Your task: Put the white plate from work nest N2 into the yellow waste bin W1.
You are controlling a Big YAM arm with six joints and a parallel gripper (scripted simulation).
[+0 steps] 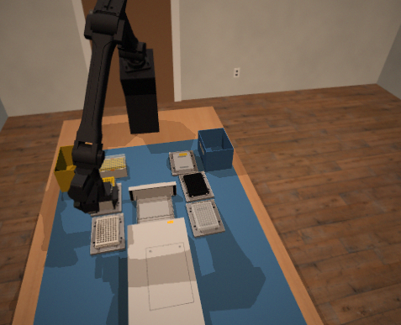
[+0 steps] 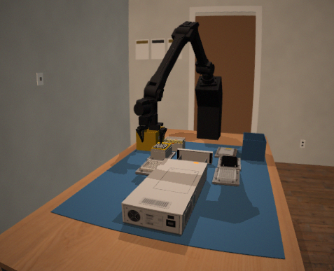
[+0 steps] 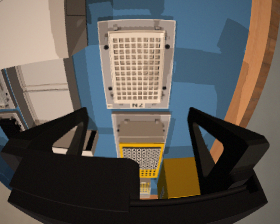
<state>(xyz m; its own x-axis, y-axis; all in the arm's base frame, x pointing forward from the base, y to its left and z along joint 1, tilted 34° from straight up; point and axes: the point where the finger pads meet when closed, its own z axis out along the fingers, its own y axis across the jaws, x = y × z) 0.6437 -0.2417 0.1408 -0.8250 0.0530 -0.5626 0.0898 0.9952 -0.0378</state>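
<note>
Right now my hand is 14 cm above the slotted nest. From my hand the other things lie so: white instrument: 13 cm ahead, 17 cm to the left, 11 cm below; yellow tip box: 18 cm behind, 1 cm to the left, 9 cm below; yellow waste bin: 36 cm behind, 10 cm to the right, 11 cm below.
</note>
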